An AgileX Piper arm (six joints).
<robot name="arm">
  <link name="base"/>
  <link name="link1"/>
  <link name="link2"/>
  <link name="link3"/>
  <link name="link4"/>
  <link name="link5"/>
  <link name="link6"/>
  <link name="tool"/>
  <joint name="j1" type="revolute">
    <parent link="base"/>
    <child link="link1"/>
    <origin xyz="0 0 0.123"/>
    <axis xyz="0 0 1"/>
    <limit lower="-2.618" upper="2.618"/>
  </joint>
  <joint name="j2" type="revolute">
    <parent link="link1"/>
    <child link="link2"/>
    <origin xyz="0 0 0"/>
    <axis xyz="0 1 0"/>
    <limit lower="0" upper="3.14"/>
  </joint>
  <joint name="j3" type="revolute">
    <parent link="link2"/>
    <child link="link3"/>
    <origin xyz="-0.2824 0 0.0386"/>
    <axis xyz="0 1 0"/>
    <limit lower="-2.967" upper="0"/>
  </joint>
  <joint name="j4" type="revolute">
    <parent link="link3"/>
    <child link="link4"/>
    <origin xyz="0.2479 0 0.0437"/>
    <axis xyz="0.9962 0 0.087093"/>
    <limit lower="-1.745" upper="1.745"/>
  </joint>
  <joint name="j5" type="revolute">
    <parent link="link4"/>
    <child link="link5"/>
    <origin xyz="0 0 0"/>
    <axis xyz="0 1 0"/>
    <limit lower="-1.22" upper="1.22"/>
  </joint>
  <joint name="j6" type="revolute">
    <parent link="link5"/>
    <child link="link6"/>
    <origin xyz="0.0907 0 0.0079"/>
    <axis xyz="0.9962 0 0.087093"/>
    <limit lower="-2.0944" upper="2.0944"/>
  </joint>
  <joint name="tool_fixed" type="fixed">
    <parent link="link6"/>
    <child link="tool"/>
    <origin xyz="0 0 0" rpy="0 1.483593 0"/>
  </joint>
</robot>
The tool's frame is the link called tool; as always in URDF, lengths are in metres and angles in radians.
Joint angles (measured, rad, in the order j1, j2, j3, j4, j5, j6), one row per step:
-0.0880, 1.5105, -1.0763, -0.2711, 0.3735, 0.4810
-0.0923, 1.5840, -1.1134, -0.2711, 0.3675, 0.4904
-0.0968, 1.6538, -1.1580, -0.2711, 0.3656, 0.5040
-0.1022, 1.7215, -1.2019, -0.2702, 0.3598, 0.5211
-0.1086, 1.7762, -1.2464, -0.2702, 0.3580, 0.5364
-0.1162, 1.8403, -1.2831, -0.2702, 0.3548, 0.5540
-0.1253, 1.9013, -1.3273, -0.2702, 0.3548, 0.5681
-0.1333, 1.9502, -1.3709, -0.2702, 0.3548, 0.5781
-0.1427, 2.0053, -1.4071, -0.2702, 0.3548, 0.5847
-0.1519, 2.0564, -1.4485, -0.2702, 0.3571, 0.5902
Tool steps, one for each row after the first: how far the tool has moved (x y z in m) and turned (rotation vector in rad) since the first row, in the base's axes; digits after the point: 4 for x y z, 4 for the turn. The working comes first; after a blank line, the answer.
Tool pose at each row, in the base's axes (x y z in m, rotation vector in rad; the steps are taken from these numbers as rounded here):
0.3315, -0.0382, 0.2836, 0.4082, 2.2381, -0.0380
0.3478, -0.0410, 0.2704, 0.4258, 2.2658, -0.0374
0.3637, -0.0441, 0.2591, 0.4488, 2.2850, -0.0351
0.3790, -0.0475, 0.2475, 0.4765, 2.2979, -0.0293
0.3920, -0.0513, 0.2397, 0.5023, 2.3010, -0.0256
0.4045, -0.0557, 0.2251, 0.5344, 2.3185, -0.0232
0.4169, -0.0610, 0.2128, 0.5642, 2.3286, -0.0231
0.4277, -0.0659, 0.2047, 0.5860, 2.3286, -0.0230
0.4372, -0.0714, 0.1911, 0.6082, 2.3423, -0.0269
0.4466, -0.0770, 0.1800, 0.6282, 2.3492, -0.0309

0.0163, -0.0028, -0.0132, 0.0103, 0.0289, -0.0090
0.0322, -0.0059, -0.0245, 0.0225, 0.0499, -0.0222
0.0475, -0.0093, -0.0361, 0.0380, 0.0650, -0.0382
0.0605, -0.0131, -0.0439, 0.0501, 0.0708, -0.0547
0.0730, -0.0175, -0.0585, 0.0652, 0.0918, -0.0741
0.0854, -0.0228, -0.0708, 0.0770, 0.1059, -0.0934
0.0962, -0.0277, -0.0789, 0.0847, 0.1091, -0.1085
0.1057, -0.0332, -0.0925, 0.0915, 0.1264, -0.1232
0.1151, -0.0388, -0.1036, 0.0966, 0.1368, -0.1373

